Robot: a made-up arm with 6 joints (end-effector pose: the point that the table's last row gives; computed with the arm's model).
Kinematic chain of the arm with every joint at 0, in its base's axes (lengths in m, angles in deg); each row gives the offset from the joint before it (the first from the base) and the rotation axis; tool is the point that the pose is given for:
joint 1: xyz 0 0 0.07 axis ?
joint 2: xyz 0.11 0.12 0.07 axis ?
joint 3: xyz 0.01 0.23 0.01 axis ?
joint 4: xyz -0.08 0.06 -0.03 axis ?
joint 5: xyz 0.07 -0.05 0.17 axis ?
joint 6: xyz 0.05 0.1 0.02 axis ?
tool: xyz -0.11 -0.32 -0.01
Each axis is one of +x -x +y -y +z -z.
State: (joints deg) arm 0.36 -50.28 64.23 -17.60 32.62 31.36
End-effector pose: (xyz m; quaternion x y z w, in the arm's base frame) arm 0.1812 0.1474 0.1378 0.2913 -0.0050 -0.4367 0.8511
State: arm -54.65 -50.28 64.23 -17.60 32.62 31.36
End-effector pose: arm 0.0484 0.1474 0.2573 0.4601 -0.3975 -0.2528 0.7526
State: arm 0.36 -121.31 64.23 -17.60 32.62 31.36
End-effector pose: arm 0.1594 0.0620 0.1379 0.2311 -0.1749 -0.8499 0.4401
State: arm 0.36 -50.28 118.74 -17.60 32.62 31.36
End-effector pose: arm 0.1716 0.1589 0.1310 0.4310 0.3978 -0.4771 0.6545
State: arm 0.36 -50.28 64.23 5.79 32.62 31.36
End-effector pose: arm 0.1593 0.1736 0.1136 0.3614 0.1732 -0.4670 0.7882
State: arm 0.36 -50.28 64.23 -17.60 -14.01 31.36
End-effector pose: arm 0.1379 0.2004 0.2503 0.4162 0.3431 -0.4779 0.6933
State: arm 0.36 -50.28 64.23 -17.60 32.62 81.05
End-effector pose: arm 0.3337 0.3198 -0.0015 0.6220 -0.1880 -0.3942 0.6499
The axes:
joint 1: +y
joint 2: +z
joint 3: +y
joint 4: +y
joint 5: -y
joint 6: +x

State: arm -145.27 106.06 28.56 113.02 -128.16 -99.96
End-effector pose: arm 0.2155 -0.3330 0.0987 0.0227 0.8849 -0.0482 0.4627
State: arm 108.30 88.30 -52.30 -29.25 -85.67 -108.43
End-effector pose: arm 0.5043 -0.0765 0.2484 -0.0024 0.0015 0.7340 0.6791
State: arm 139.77 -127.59 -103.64 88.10 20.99 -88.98
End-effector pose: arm -0.0824 0.0573 -0.5619 0.8319 -0.2672 -0.2219 0.4328
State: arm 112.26 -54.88 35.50 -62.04 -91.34 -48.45
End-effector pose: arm 0.3095 0.0932 -0.3548 0.1785 -0.9822 0.0207 0.0553
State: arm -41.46 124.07 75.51 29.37 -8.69 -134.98
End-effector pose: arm -0.4122 0.1079 -0.3044 0.6804 0.0707 -0.3281 0.6515
